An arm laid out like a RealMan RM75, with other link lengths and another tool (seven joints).
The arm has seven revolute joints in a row. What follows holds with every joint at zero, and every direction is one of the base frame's. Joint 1 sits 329.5 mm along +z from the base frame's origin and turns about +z. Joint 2 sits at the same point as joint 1 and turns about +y. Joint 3 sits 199.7 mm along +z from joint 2 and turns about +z. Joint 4 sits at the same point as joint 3 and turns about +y. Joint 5 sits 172.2 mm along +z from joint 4 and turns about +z. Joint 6 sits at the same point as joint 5 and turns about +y. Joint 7 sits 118.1 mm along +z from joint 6 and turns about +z. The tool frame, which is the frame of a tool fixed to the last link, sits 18.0 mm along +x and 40.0 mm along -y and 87.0 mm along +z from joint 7; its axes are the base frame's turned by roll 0.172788, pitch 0.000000 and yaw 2.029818 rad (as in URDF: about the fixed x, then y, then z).
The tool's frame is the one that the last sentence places.
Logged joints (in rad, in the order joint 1, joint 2, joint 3, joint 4, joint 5, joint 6, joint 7), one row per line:
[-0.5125 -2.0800 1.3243 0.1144 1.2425 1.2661 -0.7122]
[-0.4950 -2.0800 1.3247 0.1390 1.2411 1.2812 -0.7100]
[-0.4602 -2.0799 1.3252 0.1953 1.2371 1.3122 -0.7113]
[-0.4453 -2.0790 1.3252 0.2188 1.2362 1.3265 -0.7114]
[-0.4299 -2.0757 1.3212 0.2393 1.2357 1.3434 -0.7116]
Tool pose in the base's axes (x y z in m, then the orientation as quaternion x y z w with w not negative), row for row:
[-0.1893 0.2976 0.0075 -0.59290 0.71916 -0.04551 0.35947]
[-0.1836 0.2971 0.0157 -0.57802 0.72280 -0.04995 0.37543]
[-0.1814 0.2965 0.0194 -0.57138 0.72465 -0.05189 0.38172]
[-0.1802 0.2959 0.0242 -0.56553 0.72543 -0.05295 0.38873]
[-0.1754 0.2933 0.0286 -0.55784 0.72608 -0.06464 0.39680]
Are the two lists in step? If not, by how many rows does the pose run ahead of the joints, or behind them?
The pose runs 1 row ahead of the joints: the pose in row i belongs to the joints in row i + 1.
